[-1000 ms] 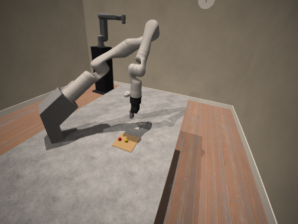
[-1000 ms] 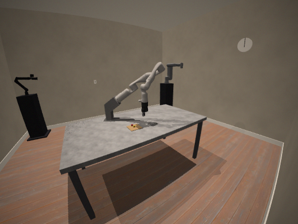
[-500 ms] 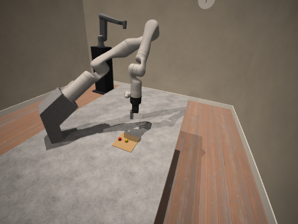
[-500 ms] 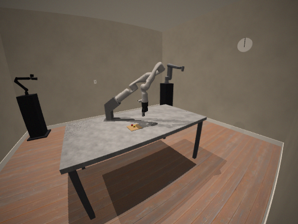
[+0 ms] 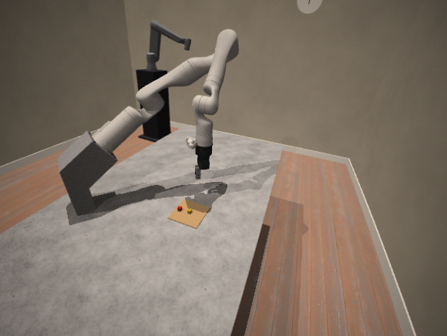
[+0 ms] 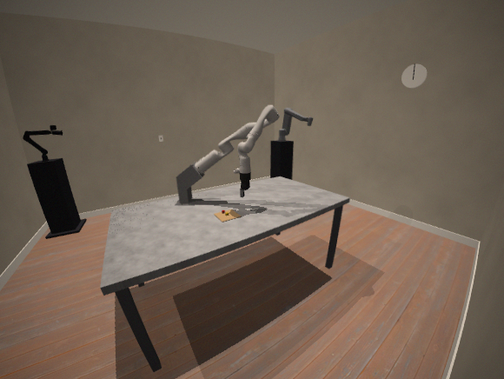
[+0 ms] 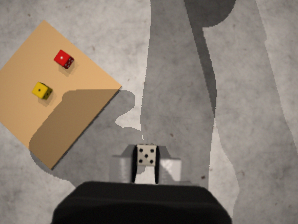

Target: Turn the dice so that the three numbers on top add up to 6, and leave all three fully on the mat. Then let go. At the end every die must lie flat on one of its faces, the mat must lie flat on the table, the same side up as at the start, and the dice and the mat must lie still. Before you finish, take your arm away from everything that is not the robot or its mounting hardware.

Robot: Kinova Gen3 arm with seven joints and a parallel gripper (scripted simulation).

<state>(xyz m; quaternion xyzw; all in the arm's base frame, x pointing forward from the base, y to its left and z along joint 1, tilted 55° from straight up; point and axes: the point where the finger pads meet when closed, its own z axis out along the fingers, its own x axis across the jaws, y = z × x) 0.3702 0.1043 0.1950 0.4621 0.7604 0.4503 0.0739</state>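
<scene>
The yellow die is 40 mm ahead of my hand, 140 mm to the right of it and 100 mm below it. Also, from my hand: tan mat 40 mm ahead, 140 mm to the right, 110 mm below; white die 10 mm below; red die 150 mm to the right, 100 mm below.
</scene>
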